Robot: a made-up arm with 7 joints.
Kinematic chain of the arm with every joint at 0, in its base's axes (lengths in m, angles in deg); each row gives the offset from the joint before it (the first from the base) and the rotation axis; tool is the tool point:
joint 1: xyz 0 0 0.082 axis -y
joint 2: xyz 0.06 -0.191 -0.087 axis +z
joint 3: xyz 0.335 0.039 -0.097 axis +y
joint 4: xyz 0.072 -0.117 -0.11 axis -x
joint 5: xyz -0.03 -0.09 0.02 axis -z
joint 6: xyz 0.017 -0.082 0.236 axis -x
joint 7: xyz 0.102 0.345 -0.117 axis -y
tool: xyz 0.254 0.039 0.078
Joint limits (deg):
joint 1: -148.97..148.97
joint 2: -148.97..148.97
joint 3: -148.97..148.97
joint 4: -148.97..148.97
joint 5: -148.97..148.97
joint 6: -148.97..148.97
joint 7: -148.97..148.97
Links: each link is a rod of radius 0.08 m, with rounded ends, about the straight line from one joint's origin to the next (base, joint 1, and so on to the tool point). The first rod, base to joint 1, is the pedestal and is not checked.
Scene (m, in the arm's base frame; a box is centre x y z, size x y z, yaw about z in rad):
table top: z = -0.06
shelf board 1: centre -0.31 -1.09 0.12 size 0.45 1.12 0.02 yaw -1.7
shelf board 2: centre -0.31 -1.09 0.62 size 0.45 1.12 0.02 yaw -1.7
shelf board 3: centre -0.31 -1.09 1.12 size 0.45 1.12 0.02 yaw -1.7
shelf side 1: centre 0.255 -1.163 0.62 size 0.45 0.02 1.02 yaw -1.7
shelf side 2: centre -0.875 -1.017 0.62 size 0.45 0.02 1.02 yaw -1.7
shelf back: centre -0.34 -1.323 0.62 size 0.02 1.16 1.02 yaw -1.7
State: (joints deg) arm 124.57 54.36 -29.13 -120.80 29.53 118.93 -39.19
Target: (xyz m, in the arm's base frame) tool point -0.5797 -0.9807 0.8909
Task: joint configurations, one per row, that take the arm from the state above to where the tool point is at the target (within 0.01 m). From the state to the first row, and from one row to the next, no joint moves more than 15 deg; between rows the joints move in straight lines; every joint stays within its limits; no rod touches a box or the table.
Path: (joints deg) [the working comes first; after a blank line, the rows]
Joints at the target: 148.60 -12.34 -52.07 -67.56 14.07 148.18 -46.55
Straight joint move there: touches shelf board 3.

1: 124.21 41.14 -35.74 -108.98 22.02 118.72 -35.22
2: 123.84 27.93 -42.34 -97.16 14.51 118.51 -31.25
3: 123.48 14.71 -48.95 -85.33 6.99 118.30 -27.28
4: 123.11 1.50 -55.56 -73.51 -0.52 118.09 -23.31
5: 122.75 -11.72 -62.17 -61.69 -8.03 117.88 -19.34
6: 131.37 -11.92 -58.80 -63.65 -0.66 127.98 -28.41
7: 139.98 -12.13 -55.44 -65.61 6.71 138.08 -37.48
8: 148.60 -12.34 -52.07 -67.56 14.07 148.18 -46.55

